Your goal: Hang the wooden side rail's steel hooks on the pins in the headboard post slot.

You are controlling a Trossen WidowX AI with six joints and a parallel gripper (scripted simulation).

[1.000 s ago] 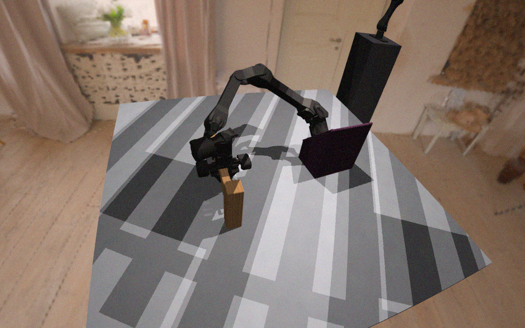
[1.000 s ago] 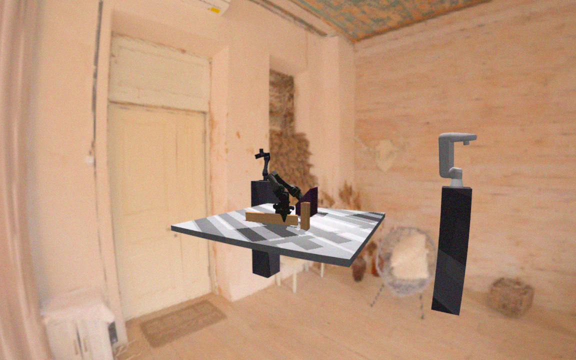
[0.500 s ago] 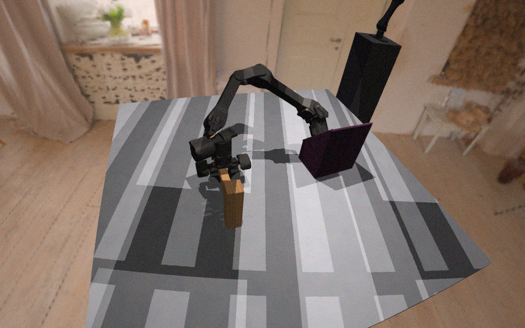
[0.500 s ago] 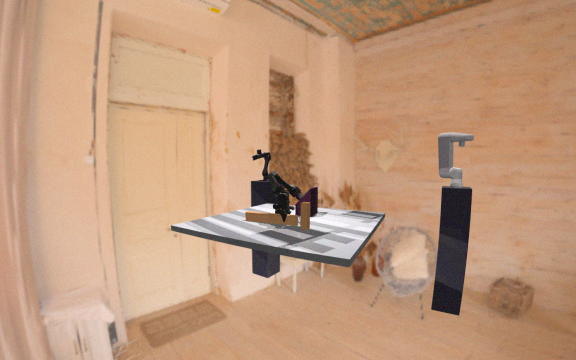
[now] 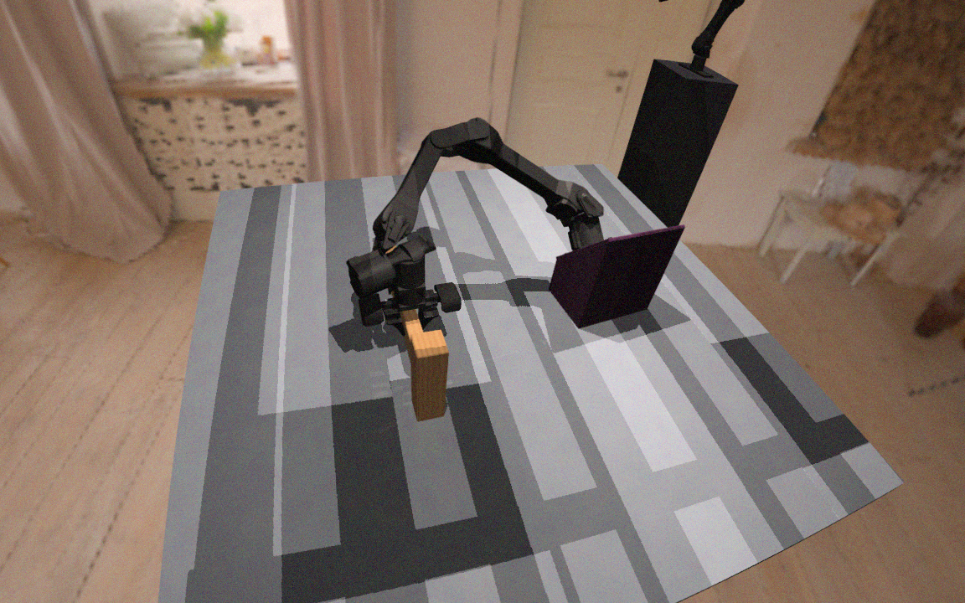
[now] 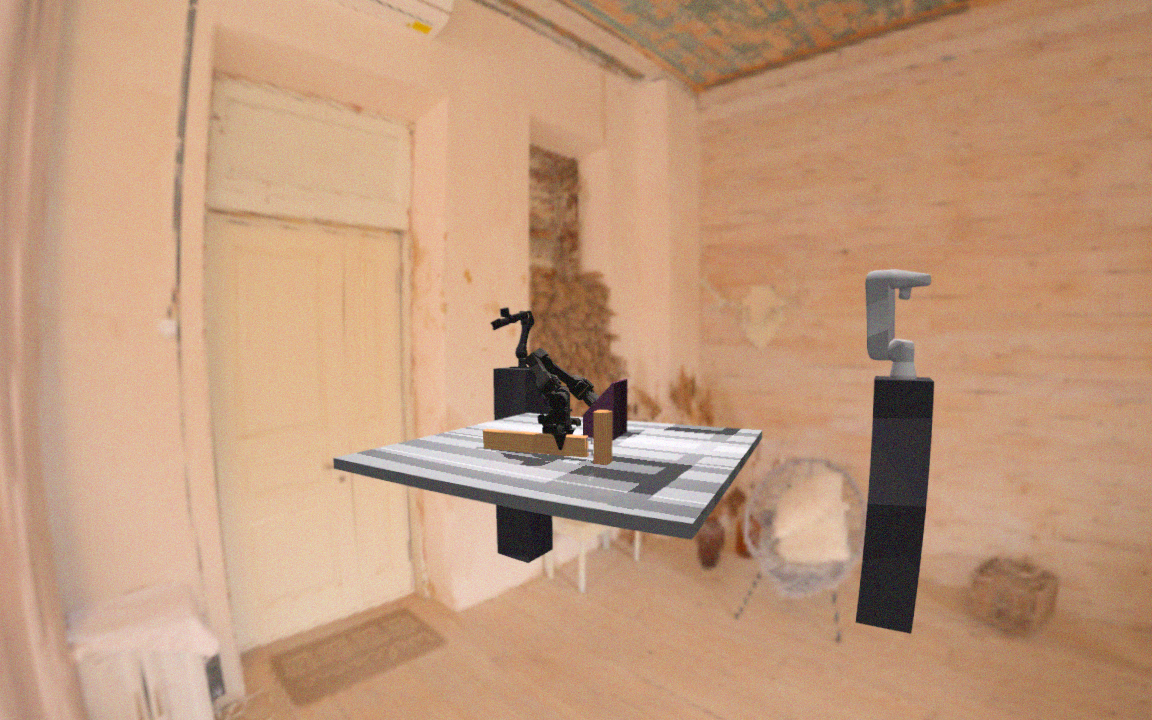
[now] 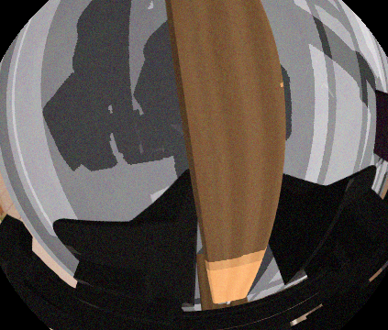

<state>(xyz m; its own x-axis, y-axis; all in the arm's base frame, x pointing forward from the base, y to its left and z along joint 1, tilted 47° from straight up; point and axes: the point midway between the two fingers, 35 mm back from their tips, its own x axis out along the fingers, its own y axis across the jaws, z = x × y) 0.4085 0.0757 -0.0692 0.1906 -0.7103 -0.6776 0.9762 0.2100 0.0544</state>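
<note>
Now: the wooden headboard post 10 mm behind my gripper tip, 160 mm to the left of it and 60 mm above it.
</note>
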